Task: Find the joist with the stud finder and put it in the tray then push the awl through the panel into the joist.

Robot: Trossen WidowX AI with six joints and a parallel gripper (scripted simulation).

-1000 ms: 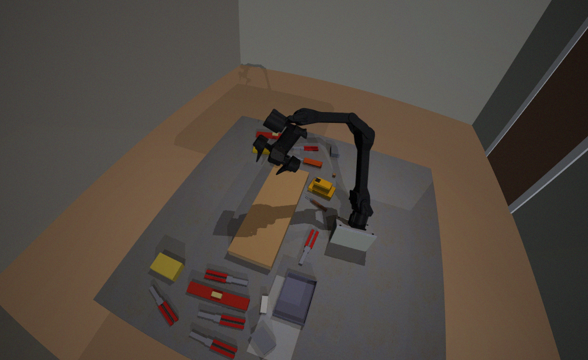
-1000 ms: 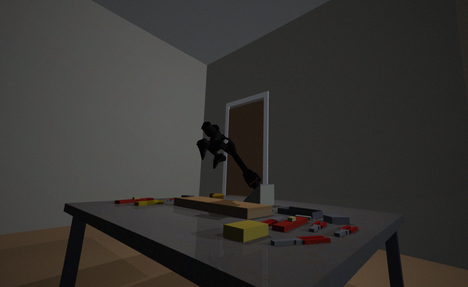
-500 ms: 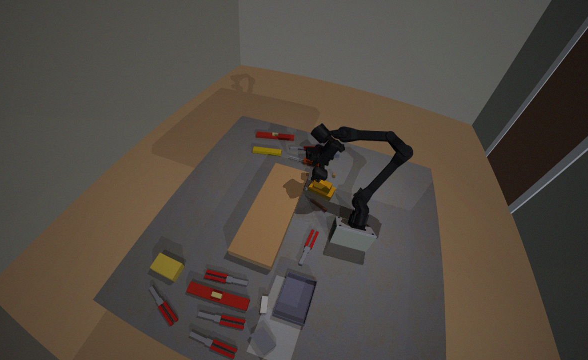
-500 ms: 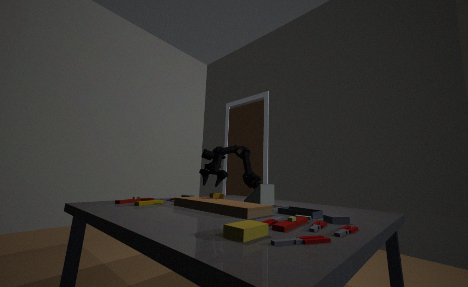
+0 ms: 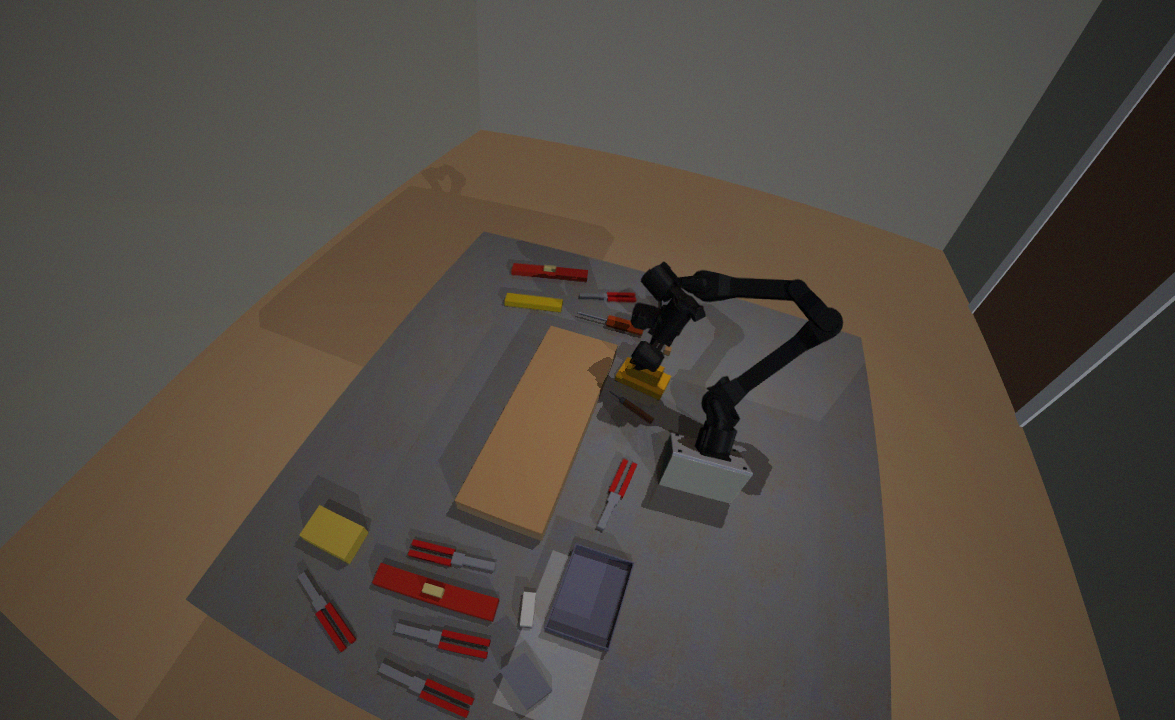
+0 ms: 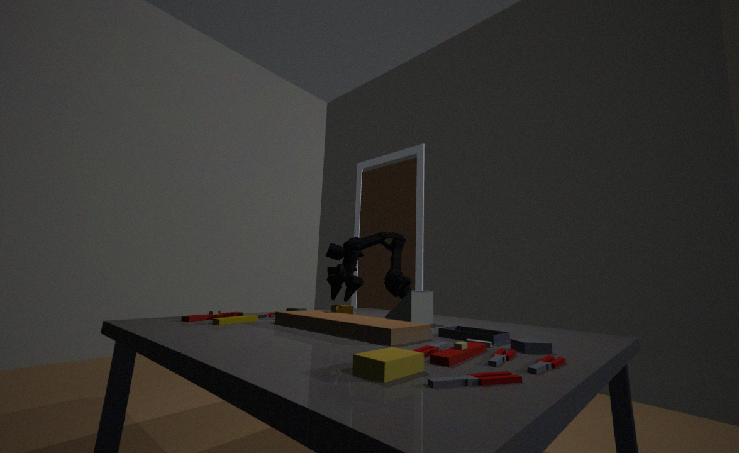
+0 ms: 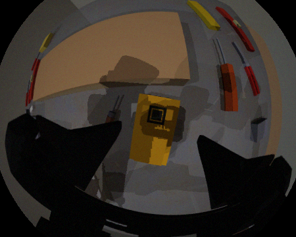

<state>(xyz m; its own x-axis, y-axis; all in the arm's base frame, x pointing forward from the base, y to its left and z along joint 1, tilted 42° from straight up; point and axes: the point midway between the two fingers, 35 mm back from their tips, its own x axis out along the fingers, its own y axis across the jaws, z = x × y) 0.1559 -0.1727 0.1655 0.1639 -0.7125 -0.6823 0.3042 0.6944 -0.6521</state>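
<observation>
The yellow stud finder lies 1 cm to the left of my gripper tip and 3 cm below it. Round my gripper tip: grey tray: 3 cm ahead, 55 cm to the left, 6 cm below; yellow bar: 32 cm ahead, 20 cm to the right, 7 cm below; awl: 2 cm ahead, 9 cm to the left, 7 cm below.
</observation>
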